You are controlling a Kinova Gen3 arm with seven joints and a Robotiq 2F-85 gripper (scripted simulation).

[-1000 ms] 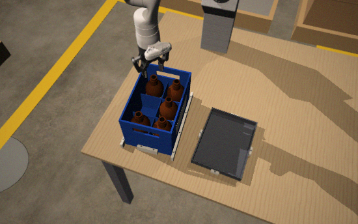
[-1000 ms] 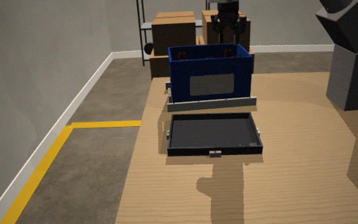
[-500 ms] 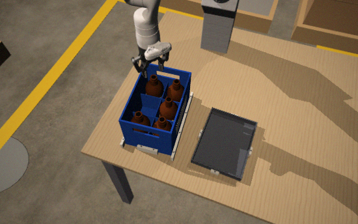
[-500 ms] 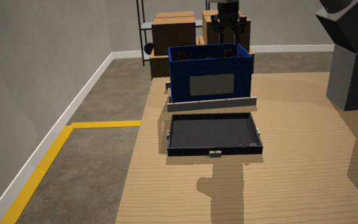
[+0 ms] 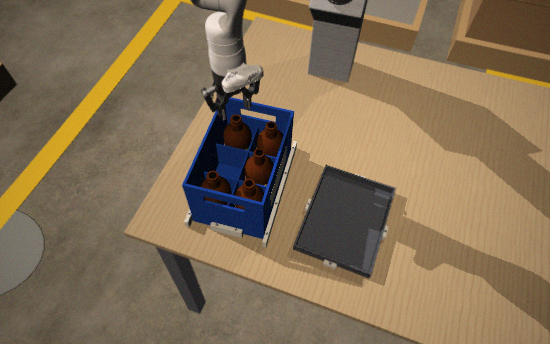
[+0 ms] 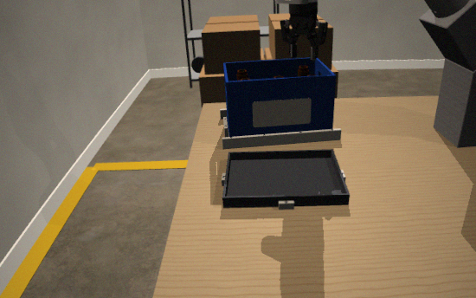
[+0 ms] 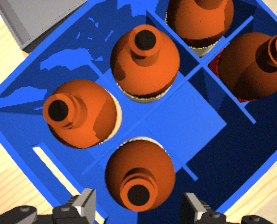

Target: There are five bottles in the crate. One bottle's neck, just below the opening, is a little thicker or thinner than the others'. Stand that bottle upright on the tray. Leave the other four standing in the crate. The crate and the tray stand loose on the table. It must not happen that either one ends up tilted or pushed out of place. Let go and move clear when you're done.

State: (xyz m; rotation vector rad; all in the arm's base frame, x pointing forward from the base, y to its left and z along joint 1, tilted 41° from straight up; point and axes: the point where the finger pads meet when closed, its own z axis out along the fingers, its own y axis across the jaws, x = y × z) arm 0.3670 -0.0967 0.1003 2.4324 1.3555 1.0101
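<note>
The blue crate lies 12 cm below my hand, 7 cm ahead of it and 6 cm to the left of it. From my hand the other things lie so: dark grey tray: 34 cm to the left, 19 cm below, 2 cm ahead.
</note>
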